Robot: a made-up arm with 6 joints.
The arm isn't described. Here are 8 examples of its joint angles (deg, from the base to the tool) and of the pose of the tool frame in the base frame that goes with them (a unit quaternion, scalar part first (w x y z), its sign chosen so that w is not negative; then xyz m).
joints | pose
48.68 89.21 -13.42 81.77 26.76 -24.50 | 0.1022 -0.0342 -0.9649 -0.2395 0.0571 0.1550 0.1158
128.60 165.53 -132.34 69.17 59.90 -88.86 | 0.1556 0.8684 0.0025 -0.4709 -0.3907 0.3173 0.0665
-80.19 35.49 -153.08 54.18 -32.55 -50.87 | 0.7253 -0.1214 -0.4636 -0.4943 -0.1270 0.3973 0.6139
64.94 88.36 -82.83 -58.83 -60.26 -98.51 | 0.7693 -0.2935 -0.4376 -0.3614 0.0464 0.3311 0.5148
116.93 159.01 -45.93 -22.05 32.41 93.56 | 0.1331 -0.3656 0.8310 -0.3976 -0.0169 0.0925 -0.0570
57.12 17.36 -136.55 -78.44 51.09 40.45 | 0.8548 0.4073 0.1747 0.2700 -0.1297 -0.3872 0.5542
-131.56 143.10 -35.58 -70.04 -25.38 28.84 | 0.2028 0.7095 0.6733 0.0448 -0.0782 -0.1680 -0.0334
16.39 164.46 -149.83 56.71 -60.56 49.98 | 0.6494 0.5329 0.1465 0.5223 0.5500 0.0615 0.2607
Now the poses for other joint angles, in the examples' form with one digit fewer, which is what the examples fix.
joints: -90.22 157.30 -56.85 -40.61 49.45 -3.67
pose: 0.390 -0.336 -0.827 -0.227 -0.066 -0.151 -0.048
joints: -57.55 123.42 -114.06 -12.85 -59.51 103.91
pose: 0.882 0.276 0.156 0.350 0.271 -0.379 0.487
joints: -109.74 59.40 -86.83 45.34 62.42 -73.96
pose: 0.370 0.230 0.765 -0.474 0.018 -0.198 0.521
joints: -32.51 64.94 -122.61 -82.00 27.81 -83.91
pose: 0.205 0.149 -0.316 0.914 0.030 -0.092 0.739
